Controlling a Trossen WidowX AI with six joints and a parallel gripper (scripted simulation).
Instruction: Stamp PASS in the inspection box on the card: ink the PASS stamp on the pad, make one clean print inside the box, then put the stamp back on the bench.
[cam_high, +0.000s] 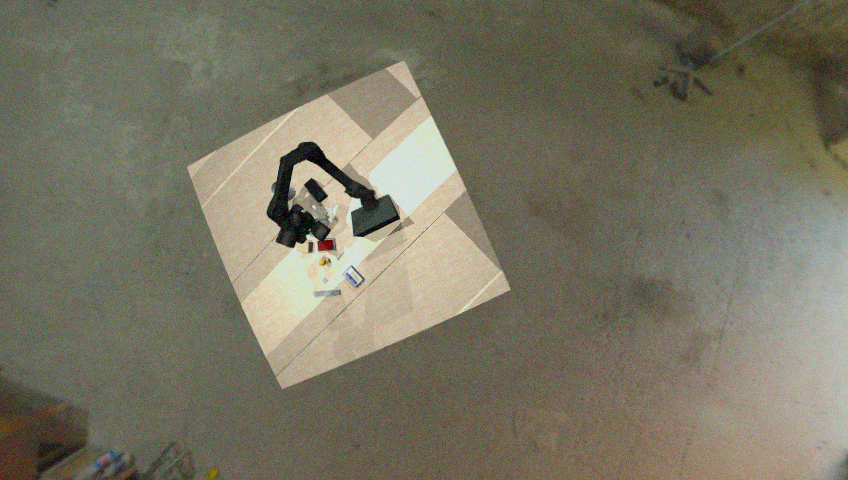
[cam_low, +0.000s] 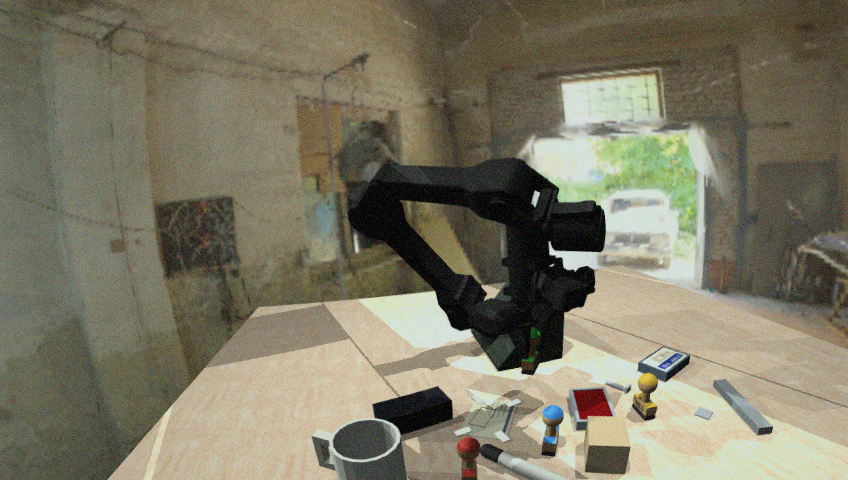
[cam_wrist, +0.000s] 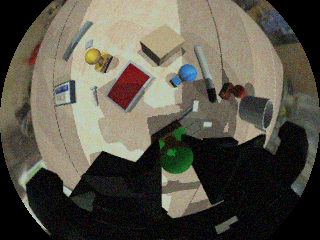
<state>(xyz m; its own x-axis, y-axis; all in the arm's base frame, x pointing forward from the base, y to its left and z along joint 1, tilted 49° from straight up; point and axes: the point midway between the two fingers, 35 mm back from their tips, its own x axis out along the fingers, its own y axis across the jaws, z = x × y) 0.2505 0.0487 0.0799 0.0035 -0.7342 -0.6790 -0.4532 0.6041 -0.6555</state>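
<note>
My gripper tip is now 100 mm above the red ink pad, 90 mm to the right of it and 40 mm short of it. Also, from my gripper tip: white card (100 mm below, 60 mm to the right); then green-knobbed stamp (right at my gripper tip); then blue-knobbed stamp (90 mm ahead, 80 mm below, 10 mm to the right).
</note>
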